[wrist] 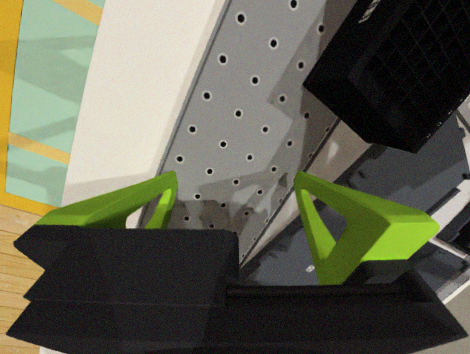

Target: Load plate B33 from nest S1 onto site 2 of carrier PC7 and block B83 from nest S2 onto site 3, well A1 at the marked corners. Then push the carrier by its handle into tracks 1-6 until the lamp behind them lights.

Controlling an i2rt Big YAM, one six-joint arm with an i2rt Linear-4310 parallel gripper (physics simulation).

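My gripper (235, 177) is open, its two green fingers wide apart with no object between them. A deep black block (405, 70) with a grid of wells is at the upper right, beyond the right finger and apart from it. Its white label is cut by the view's top edge and cannot be read. A dark grey carrier-like piece (415, 172) with raised ledges lies lower, behind the right finger and partly hidden by it and by the block. I cannot tell its name or its site numbers. The lamp and the track numbers do not show.
A grey perforated strip (238, 95) runs from the top down between the fingers. A white surface (135, 75) borders it on the left. Further left are a mint-green panel (47, 75) with a yellow-orange border (7, 65) and a wooden surface (17, 260).
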